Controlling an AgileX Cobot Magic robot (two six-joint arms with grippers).
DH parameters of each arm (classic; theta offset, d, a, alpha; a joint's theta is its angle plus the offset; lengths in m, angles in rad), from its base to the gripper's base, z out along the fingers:
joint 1: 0 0.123 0 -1.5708
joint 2: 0.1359 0 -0.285 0
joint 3: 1.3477 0 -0.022 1.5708
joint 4: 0 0.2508 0 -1.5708
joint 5: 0 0 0.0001 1.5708
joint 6: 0 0.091 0 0
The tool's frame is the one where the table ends.
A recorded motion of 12 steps. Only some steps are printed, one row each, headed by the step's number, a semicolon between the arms.
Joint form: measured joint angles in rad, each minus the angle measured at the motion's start. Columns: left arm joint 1, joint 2, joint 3, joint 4, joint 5, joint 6; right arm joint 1, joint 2, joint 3, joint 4, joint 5, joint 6.
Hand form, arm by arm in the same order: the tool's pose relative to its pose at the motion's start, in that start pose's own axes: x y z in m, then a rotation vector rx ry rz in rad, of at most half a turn. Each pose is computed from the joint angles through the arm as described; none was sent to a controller.
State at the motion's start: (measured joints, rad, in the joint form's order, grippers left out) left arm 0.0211 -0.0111 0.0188 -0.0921 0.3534 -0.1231; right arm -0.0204 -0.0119 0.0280 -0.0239 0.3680 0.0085
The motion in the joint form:
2: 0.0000 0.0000 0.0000 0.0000 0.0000 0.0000; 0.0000 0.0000 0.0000 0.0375 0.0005 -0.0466
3: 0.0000 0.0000 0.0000 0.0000 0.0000 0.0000; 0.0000 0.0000 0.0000 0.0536 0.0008 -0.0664
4: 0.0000 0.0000 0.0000 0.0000 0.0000 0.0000; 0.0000 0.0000 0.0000 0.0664 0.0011 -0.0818
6: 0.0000 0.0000 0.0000 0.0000 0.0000 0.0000; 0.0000 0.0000 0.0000 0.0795 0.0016 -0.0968
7: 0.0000 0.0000 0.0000 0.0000 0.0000 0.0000; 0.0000 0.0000 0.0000 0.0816 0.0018 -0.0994
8: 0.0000 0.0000 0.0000 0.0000 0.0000 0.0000; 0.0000 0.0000 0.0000 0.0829 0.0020 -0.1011
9: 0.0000 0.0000 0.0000 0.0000 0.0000 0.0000; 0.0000 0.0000 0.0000 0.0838 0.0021 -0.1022
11: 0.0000 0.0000 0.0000 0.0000 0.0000 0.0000; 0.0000 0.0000 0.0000 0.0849 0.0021 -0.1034
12: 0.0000 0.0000 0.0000 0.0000 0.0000 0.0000; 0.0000 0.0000 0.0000 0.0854 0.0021 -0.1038
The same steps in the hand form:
2: 0.0000 0.0000 0.0000 0.0000 0.0000 0.0000; 0.0000 0.0012 0.0000 -0.0135 0.0003 -0.0116
3: 0.0000 0.0000 0.0000 0.0000 0.0000 0.0000; 0.0000 0.0018 0.0000 -0.0193 0.0003 -0.0164
4: 0.0000 0.0000 0.0000 0.0000 0.0000 0.0000; 0.0001 0.0022 0.0000 -0.0239 0.0003 -0.0199
6: 0.0000 0.0000 0.0000 0.0000 0.0000 0.0000; 0.0001 0.0026 0.0000 -0.0287 0.0005 -0.0226
7: 0.0000 0.0000 0.0000 0.0000 0.0000 0.0000; 0.0001 0.0027 0.0000 -0.0295 0.0006 -0.0233
8: 0.0000 0.0000 0.0000 0.0000 0.0000 0.0000; 0.0001 0.0027 0.0000 -0.0300 0.0007 -0.0238
9: 0.0000 0.0000 0.0000 0.0000 0.0000 0.0000; 0.0001 0.0028 0.0000 -0.0303 0.0008 -0.0240
11: 0.0000 0.0000 0.0000 0.0000 0.0000 0.0000; 0.0001 0.0028 0.0000 -0.0307 0.0008 -0.0242
12: 0.0000 0.0000 0.0000 0.0000 0.0000 0.0000; 0.0001 0.0028 0.0000 -0.0309 0.0008 -0.0241

